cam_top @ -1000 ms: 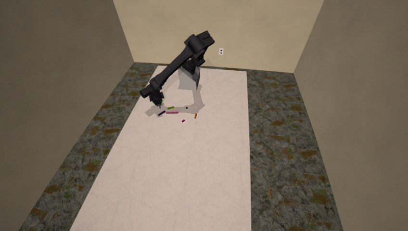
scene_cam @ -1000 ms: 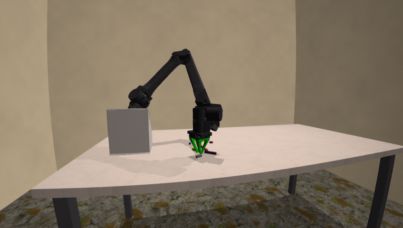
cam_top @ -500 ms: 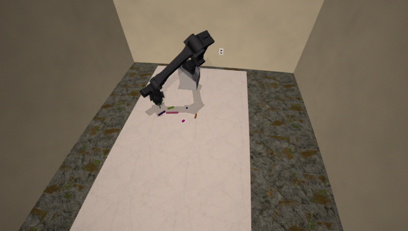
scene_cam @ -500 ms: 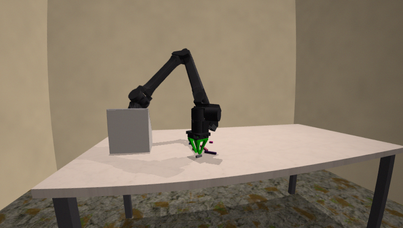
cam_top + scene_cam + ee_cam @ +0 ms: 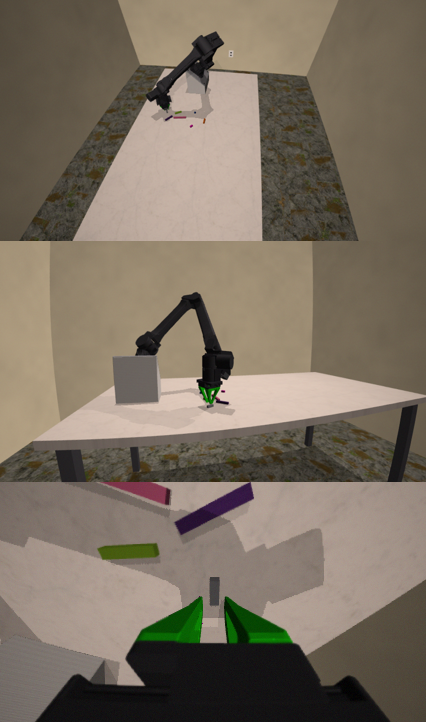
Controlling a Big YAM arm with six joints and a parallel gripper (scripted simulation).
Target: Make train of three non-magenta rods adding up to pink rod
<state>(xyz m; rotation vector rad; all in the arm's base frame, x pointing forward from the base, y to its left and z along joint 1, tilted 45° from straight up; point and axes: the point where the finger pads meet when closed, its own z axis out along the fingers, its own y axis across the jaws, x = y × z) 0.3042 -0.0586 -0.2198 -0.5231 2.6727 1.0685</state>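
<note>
Right now my hand is 20 mm above the grey rod. From my hand the other things lie so: pink rod: 60 mm ahead, 110 mm to the left, 20 mm below; then purple rod: 70 mm ahead, 30 mm to the left, 20 mm below; then lime rod: 10 mm ahead, 90 mm to the left, 20 mm below.
</note>
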